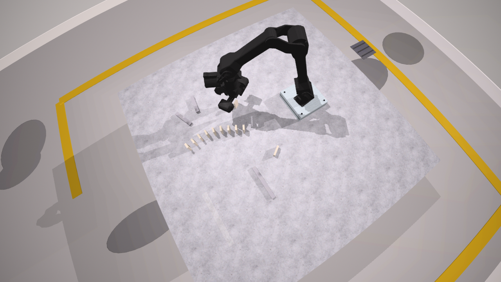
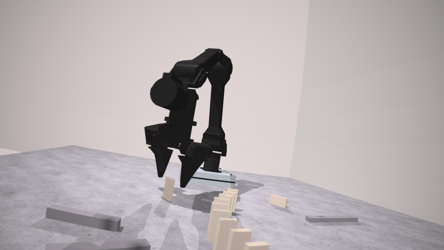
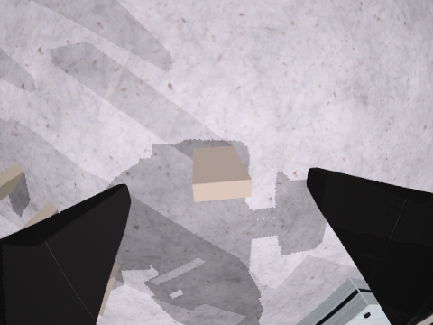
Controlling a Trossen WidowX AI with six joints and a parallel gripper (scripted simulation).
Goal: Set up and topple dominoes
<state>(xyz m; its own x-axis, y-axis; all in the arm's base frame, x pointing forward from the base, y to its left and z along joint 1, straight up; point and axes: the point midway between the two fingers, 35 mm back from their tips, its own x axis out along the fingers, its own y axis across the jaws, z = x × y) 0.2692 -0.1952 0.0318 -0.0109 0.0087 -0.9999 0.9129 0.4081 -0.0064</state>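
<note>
Right now the grey bar is 140 mm ahead of my gripper tip, 380 mm to the left of it and 40 mm below it.
</note>
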